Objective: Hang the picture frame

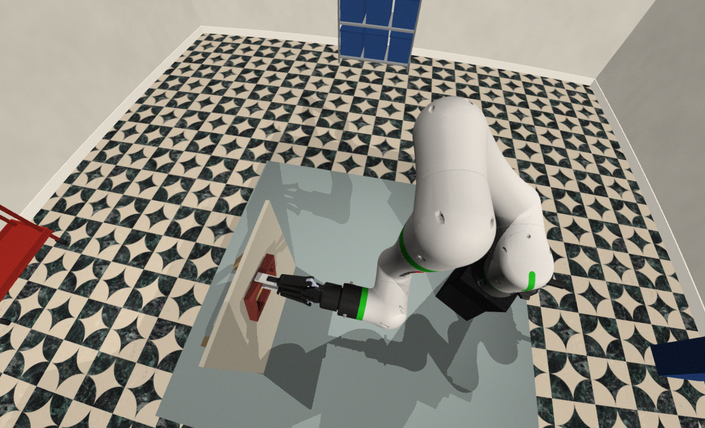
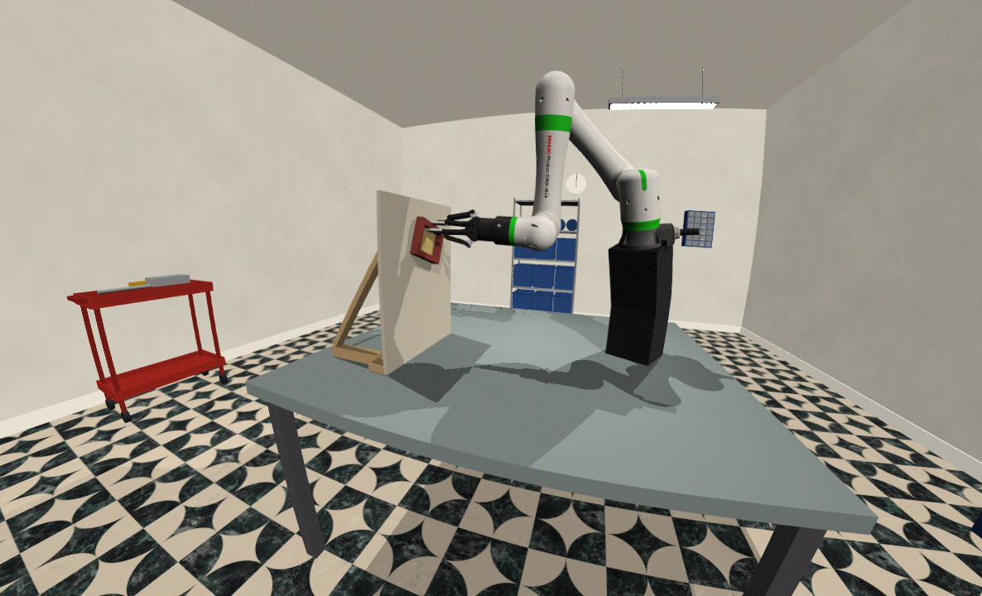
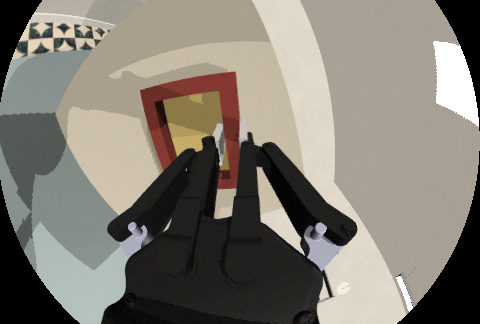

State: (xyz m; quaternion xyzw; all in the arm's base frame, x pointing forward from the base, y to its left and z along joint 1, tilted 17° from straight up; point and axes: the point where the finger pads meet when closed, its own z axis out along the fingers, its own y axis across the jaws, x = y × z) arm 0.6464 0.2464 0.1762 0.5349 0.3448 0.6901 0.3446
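The red picture frame is 5 cm below my hand, 3 cm ahead of it and 1 cm to the left of it. Also, from my hand: beige board (18 cm below, 5 cm ahead, 2 cm to the left).
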